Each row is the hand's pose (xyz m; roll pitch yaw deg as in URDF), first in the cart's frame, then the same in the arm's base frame.
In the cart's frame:
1: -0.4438 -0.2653 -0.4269 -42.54 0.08 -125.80
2: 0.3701 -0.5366 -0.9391 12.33 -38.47 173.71
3: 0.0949 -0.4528 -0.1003 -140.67 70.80 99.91
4: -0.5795 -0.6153 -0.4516 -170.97 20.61 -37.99
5: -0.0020 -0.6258 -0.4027 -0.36 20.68 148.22
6: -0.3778 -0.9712 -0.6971 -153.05 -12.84 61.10
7: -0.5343 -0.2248 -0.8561 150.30 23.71 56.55
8: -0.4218 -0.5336 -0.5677 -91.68 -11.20 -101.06
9: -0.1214 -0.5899 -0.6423 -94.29 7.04 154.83
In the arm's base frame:
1: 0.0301 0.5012 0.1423 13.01 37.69 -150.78
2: 0.4334 -0.2883 0.6033 -0.93 23.65 130.32
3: -0.1764 0.3397 0.7451 136.30 25.90 -16.67
4: -0.2192 0.2775 -0.0289 -126.23 -25.50 -85.58
5: -0.1036 0.0803 0.5038 -73.15 53.84 52.89
6: -0.2255 -0.1987 -0.0006 140.87 -37.91 47.57
7: 0.3341 0.3286 -0.1258 103.93 -20.73 9.77
8: -0.0410 0.2153 0.0682 -31.93 10.91 -146.63
9: 0.0561 0.0197 0.2946 -147.98 53.44 78.43

